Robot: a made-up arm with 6 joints. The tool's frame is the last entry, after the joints. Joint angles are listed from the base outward.
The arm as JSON. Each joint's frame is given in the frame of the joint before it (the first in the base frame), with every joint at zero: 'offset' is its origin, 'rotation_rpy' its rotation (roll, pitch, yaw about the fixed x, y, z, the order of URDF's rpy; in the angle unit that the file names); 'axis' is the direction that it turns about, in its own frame. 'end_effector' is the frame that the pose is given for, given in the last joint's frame.
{
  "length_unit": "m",
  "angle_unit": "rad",
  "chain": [
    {
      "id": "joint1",
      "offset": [
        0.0,
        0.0,
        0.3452
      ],
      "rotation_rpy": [
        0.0,
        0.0,
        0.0
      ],
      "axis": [
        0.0,
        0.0,
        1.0
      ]
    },
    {
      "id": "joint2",
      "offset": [
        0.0,
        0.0,
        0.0
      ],
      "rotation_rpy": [
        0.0,
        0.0,
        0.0
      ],
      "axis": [
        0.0,
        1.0,
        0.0
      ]
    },
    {
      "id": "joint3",
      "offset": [
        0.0,
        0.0,
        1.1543
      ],
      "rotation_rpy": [
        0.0,
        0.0,
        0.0
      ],
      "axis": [
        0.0,
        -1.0,
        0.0
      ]
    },
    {
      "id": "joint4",
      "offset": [
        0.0,
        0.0,
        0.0
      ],
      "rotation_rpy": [
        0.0,
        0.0,
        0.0
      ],
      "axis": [
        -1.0,
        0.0,
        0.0
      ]
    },
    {
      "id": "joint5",
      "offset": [
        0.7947,
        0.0,
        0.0
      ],
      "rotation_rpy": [
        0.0,
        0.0,
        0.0
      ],
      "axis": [
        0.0,
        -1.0,
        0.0
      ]
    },
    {
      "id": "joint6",
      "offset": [
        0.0,
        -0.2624,
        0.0
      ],
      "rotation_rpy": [
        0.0,
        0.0,
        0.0
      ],
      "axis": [
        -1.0,
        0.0,
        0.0
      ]
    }
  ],
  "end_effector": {
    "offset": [
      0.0,
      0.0,
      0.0
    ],
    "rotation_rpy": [
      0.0,
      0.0,
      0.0
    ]
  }
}
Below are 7 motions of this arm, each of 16 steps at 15 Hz.
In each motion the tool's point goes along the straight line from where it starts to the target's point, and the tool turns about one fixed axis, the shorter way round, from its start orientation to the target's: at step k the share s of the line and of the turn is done. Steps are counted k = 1, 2, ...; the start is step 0. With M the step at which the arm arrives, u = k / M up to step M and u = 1 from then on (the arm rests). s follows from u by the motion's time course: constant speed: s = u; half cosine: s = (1 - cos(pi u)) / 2; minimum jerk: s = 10 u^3 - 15 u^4 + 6 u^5.
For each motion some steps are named. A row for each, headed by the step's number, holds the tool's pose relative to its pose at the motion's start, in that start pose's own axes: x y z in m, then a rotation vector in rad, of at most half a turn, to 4 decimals.
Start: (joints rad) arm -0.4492 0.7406 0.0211 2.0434 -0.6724 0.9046
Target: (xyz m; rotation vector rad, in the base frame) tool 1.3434 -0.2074 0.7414 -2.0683 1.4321 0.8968
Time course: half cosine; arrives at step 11
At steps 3, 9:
3: -0.0517 -0.0201 0.0337 0.0364 -0.0905 0.0148
9: -0.2759 -0.1074 0.1795 0.1942 -0.4826 0.0792

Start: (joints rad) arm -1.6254 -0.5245 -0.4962 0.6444 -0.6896 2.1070
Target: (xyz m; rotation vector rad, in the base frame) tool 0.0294 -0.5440 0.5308 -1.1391 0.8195 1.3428
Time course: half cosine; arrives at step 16
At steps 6, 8, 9, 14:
6: 0.1975 -0.0487 0.2644 -0.2473 -0.4385 -0.0657
8: 0.3199 -0.0789 0.4284 -0.4006 -0.7103 -0.1065
9: 0.3823 -0.0943 0.5119 -0.4788 -0.8489 -0.1272
14: 0.6154 -0.1519 0.8241 -0.7708 -1.3665 -0.2048

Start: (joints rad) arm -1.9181 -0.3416 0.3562 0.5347 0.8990 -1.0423
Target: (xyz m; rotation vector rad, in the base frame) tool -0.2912 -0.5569 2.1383 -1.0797 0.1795 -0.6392
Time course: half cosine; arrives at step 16
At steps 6, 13, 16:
6: 0.0502 -0.0746 -0.1311 -0.1164 0.2187 0.2192
13: 0.1489 -0.2212 -0.3889 -0.3454 0.6487 0.6504
16: 0.1626 -0.2416 -0.4247 -0.3772 0.7084 0.7102

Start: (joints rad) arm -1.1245 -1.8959 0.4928 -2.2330 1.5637 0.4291
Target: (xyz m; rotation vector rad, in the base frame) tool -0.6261 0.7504 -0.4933 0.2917 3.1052 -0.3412
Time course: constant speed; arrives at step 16
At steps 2, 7, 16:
2: 0.0040 0.0048 0.1703 -0.0373 -0.0204 0.1468
7: 0.0141 0.0167 0.5962 -0.1307 -0.0714 0.5137
16: 0.0322 0.0383 1.3627 -0.2987 -0.1631 1.1741

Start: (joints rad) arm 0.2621 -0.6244 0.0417 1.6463 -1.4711 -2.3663
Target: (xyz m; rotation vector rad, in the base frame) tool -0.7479 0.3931 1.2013 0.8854 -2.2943 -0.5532
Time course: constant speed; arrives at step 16
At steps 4, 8, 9, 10, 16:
4: -0.1640 -0.1859 0.0769 0.1704 -0.2000 0.1545
8: -0.3280 -0.3717 0.1538 0.3407 -0.3999 0.3090
9: -0.3690 -0.4182 0.1730 0.3833 -0.4499 0.3477
10: -0.4100 -0.4646 0.1923 0.4259 -0.4999 0.3863
16: -0.6560 -0.7434 0.3076 0.6815 -0.7998 0.6181

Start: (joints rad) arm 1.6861 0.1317 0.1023 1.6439 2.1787 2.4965
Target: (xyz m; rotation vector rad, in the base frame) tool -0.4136 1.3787 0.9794 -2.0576 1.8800 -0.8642
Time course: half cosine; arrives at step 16
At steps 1, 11, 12, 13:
1: -0.0004 -0.0022 0.0084 0.0138 0.0043 -0.0085
11: -0.0329 -0.1819 0.6837 1.1176 0.3507 -0.6864
12: -0.0361 -0.1996 0.7503 1.2265 0.3848 -0.7532
13: -0.0388 -0.2142 0.8049 1.3159 0.4129 -0.8081

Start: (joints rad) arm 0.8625 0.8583 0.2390 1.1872 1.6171 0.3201
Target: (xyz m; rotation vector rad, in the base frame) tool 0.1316 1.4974 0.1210 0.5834 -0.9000 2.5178
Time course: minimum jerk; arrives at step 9
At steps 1, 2, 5, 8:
1: 0.0067 0.0128 0.0032 0.0102 -0.0068 0.0023
2: 0.0447 0.0848 0.0213 0.0673 -0.0451 0.0153
5: 0.3529 0.6693 0.1678 0.5313 -0.3559 0.1205
8: 0.5782 1.0967 0.2749 0.8704 -0.5830 0.1974

